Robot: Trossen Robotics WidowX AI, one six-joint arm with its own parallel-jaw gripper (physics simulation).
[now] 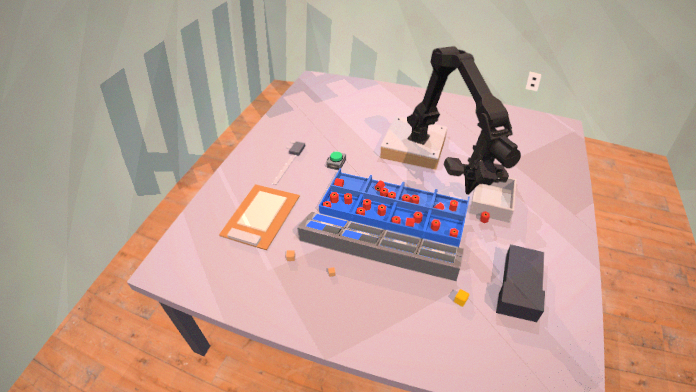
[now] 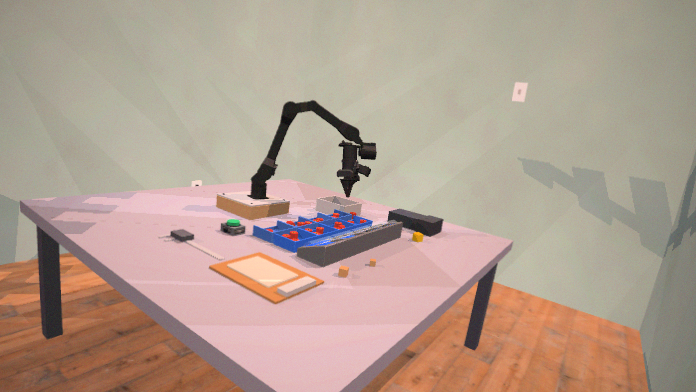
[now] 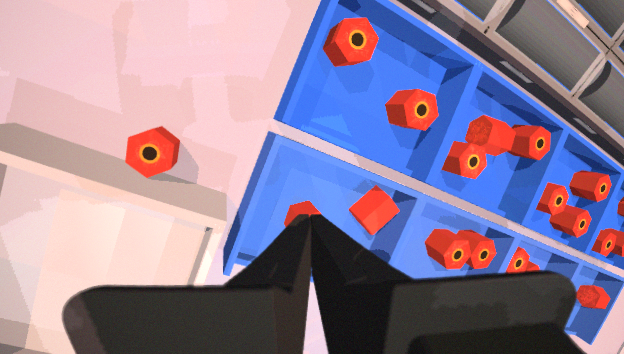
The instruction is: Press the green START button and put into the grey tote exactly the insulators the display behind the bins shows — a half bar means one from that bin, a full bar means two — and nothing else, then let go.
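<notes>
My gripper (image 1: 468, 191) (image 2: 348, 196) (image 3: 309, 225) is shut and empty, above the tote-side end of the blue bins (image 1: 350, 186) (image 2: 275, 241) (image 3: 320, 125). The bins hold several red insulators. A loose red insulator (image 1: 485, 217) (image 3: 152, 152) stands on the table against or close beside the grey tote (image 1: 500, 210) (image 2: 327, 207) (image 3: 90, 240). The visible part of the tote's inside shows no insulator. The display (image 1: 380, 250) (image 2: 350, 247) (image 3: 540, 45) has a full and a half blue bar in its leftmost panel, a half bar in the second. The START button (image 1: 336, 156) (image 2: 233, 223) is green.
A black block (image 1: 522, 282) (image 2: 415, 221) lies beyond the display's tote end, near a yellow cube (image 1: 461, 298) (image 2: 417, 237). Two orange cubes (image 1: 290, 255) (image 1: 331, 272) lie before the display. An orange-framed board (image 1: 227, 232) (image 2: 220, 270) and a grey tool (image 1: 297, 148) (image 2: 182, 235) lie left.
</notes>
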